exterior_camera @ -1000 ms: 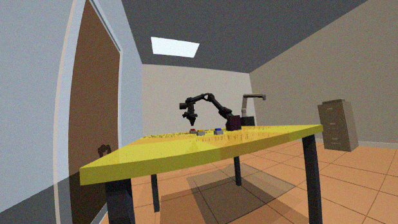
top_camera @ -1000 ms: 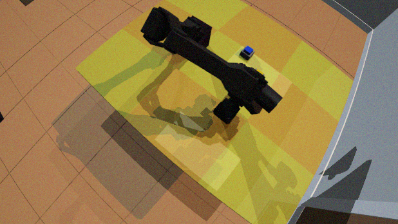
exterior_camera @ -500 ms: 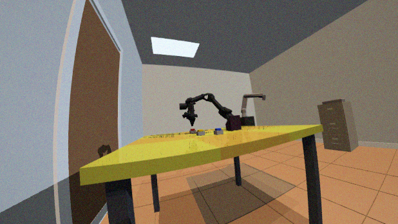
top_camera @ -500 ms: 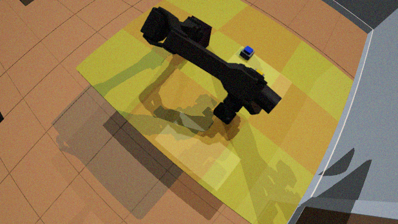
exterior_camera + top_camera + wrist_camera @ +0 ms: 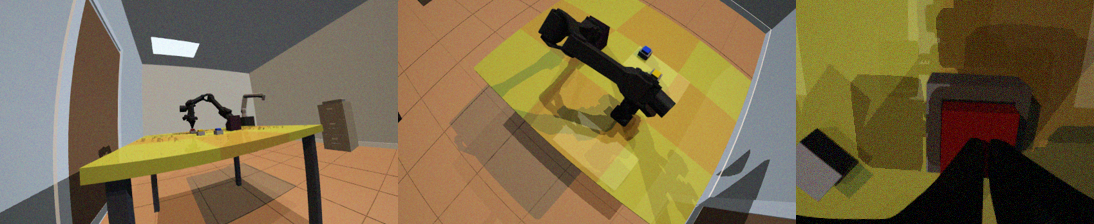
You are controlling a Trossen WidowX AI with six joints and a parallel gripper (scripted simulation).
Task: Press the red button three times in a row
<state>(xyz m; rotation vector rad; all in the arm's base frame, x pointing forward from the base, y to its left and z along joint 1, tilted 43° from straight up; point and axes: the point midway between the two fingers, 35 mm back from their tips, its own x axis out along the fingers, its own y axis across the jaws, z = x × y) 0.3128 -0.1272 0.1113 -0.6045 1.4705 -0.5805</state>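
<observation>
Right now my gripper tip is 10 mm above the red button. Round my gripper tip: grey block (40 mm behind, 100 mm to the left, 30 mm below); then yellow button (210 mm to the left, 10 mm below); then blue button (110 mm behind, 290 mm to the left, 10 mm below).
</observation>
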